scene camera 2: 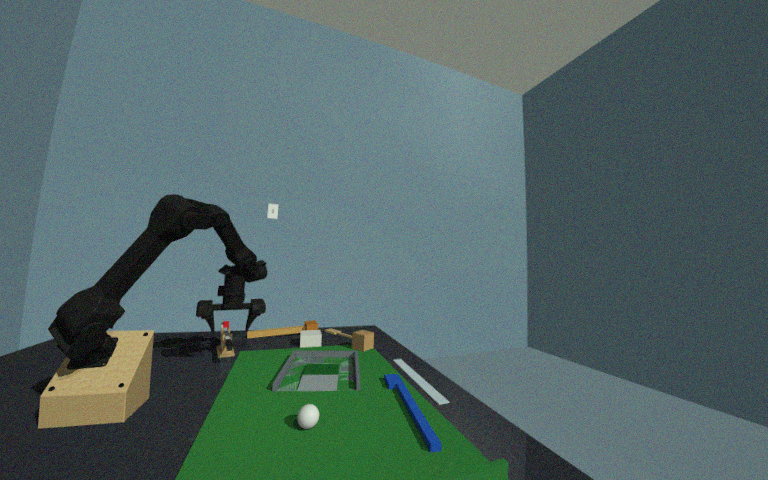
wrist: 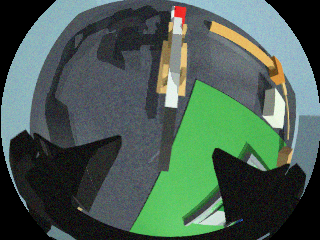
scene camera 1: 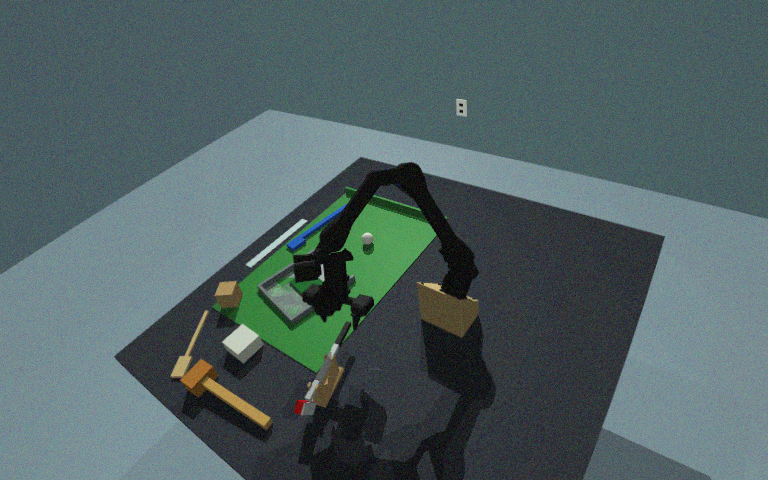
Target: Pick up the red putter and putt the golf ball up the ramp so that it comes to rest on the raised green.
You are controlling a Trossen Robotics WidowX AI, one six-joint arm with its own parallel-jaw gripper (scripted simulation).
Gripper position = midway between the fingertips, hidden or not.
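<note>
Scene camera 1 gives me my gripper (scene camera 1: 339,325), open and holding nothing, together with a wooden mallet (scene camera 1: 202,376) and a white block (scene camera 1: 242,343). Scene camera 2 has my gripper (scene camera 2: 230,332) as well. As for the wrist view, I find the mallet (wrist: 276,73) there, and my gripper (wrist: 168,148) too.
</note>
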